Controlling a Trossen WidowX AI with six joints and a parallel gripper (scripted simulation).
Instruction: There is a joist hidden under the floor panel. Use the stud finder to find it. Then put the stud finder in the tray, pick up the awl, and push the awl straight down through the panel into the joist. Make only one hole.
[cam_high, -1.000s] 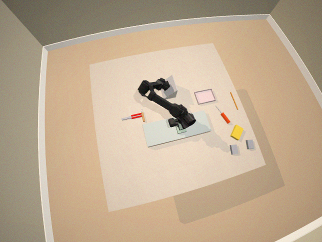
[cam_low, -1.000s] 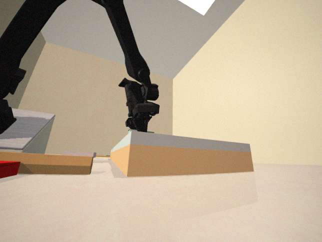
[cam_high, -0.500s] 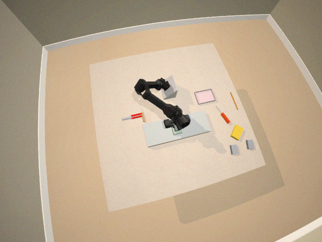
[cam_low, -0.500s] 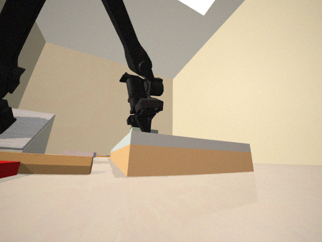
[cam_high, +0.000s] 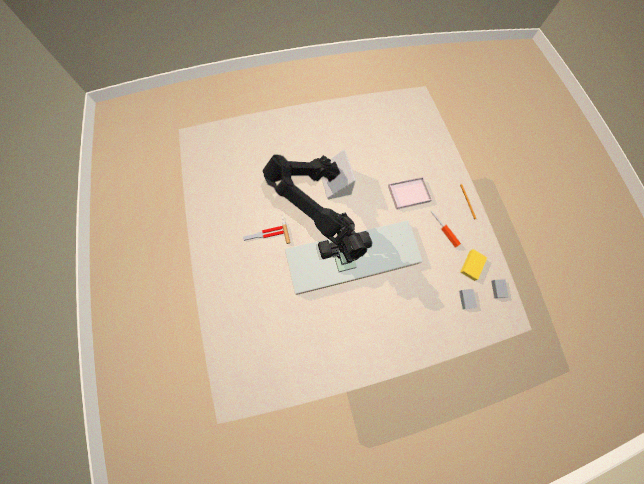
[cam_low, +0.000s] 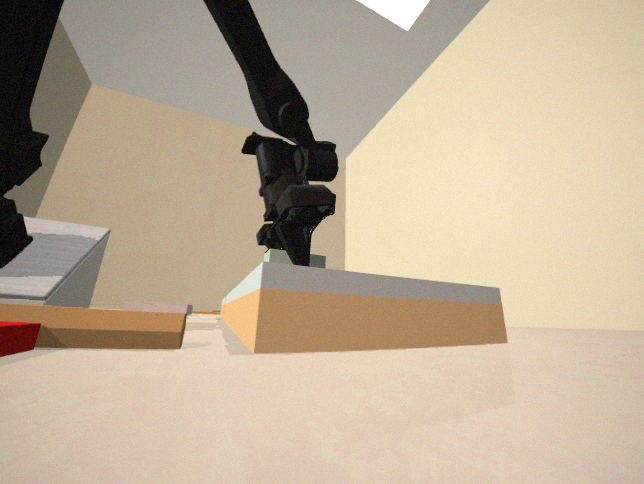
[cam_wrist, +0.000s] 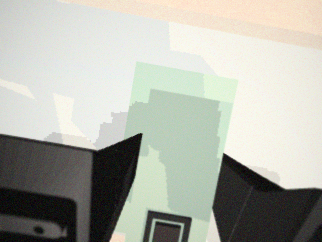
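Right now the pink tray is 19 cm behind my gripper tip, 39 cm to the left of it and 5 cm below it. Round my gripper tip: yellow block: 20 cm ahead, 52 cm to the left, 5 cm below; stud finder: 2 cm behind, 2 cm above; thin orange stick: 7 cm behind, 64 cm to the left, 6 cm below.
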